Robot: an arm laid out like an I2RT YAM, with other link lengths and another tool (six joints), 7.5 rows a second.
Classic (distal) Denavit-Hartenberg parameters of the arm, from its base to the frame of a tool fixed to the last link. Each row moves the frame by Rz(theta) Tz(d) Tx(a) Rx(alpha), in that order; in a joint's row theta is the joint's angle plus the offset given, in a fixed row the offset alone. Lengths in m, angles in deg.
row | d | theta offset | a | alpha
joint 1 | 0.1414 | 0 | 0.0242 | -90
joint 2 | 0 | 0 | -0.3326 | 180
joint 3 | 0 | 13.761 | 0.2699 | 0
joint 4 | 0.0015 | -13.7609 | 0.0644 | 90
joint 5 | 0.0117 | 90 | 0 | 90
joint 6 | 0.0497 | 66.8 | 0.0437 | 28.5
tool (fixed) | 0.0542 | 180 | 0 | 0
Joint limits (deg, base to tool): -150..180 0..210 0..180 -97..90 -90..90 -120..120
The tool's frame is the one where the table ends.
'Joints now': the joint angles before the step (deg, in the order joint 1, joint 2, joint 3, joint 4, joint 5, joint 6). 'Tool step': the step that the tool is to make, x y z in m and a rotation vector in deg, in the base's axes. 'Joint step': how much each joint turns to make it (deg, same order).
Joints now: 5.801 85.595 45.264 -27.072 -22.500 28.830
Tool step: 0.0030 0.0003 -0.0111 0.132 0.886 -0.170
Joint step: -0.097 2.028 -0.799 2.021 -0.176 0.163
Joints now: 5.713 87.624 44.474 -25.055 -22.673 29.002
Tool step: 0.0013 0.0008 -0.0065 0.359 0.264 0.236
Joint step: -0.006 1.055 -0.612 1.405 -0.446 -0.091
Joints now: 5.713 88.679 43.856 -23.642 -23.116 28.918
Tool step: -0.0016 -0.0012 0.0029 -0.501 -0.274 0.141
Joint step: -0.006 -0.702 0.086 -0.704 0.435 -0.358
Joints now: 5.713 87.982 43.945 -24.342 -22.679 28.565
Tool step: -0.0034 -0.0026 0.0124 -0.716 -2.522 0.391
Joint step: -0.091 -3.079 0.176 -1.151 0.702 -0.881
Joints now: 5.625 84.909 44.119 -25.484 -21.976 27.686
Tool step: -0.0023 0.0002 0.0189 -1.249 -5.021 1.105
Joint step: 0.880 -4.483 0.433 -0.435 1.495 -1.050
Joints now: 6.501 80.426 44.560 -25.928 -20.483 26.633
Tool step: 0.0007 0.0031 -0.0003 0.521 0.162 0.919
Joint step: 0.446 0.330 0.178 -0.010 -0.696 -0.176
